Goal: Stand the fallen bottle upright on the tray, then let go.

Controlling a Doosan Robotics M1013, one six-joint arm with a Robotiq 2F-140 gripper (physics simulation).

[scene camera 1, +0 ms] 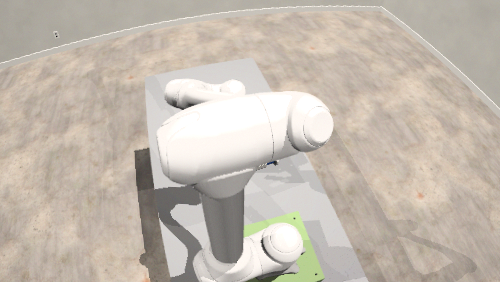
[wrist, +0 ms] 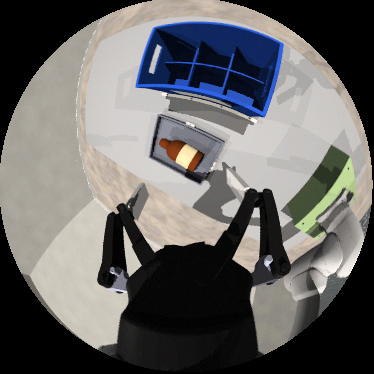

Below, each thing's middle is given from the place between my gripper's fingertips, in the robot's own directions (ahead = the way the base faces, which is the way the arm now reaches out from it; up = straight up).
Labels:
The brown bottle (wrist: pixel 187 156) is 20 cm below my hand, 8 cm ahead of it and 7 cm to the left of it.

